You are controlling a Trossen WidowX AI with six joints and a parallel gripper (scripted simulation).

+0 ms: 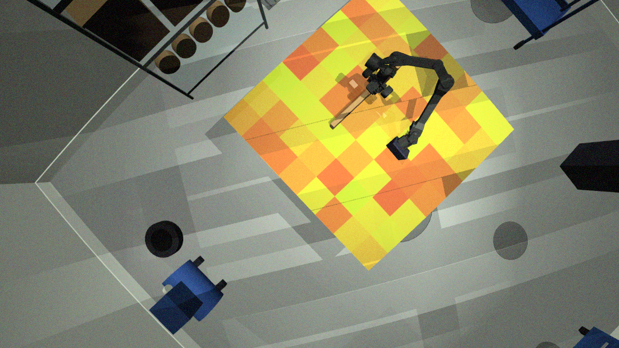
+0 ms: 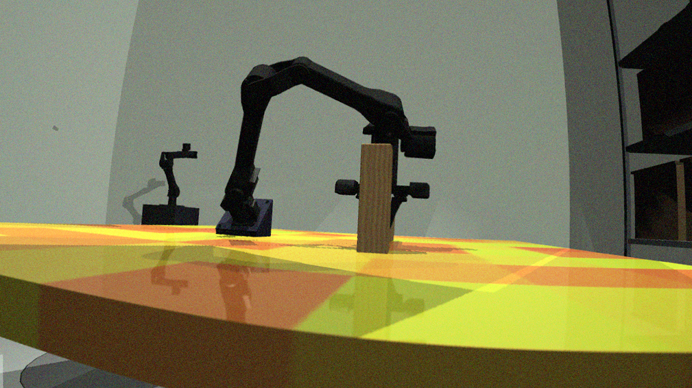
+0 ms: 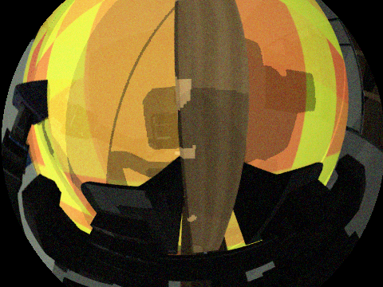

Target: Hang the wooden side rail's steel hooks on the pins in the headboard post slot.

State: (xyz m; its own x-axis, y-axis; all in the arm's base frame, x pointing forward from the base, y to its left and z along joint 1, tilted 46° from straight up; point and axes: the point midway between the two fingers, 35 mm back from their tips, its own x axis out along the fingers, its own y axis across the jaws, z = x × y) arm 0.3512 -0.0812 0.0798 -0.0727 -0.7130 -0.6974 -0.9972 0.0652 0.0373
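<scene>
My gripper tip is 110 mm to the left of the headboard post and 50 mm below it.
</scene>
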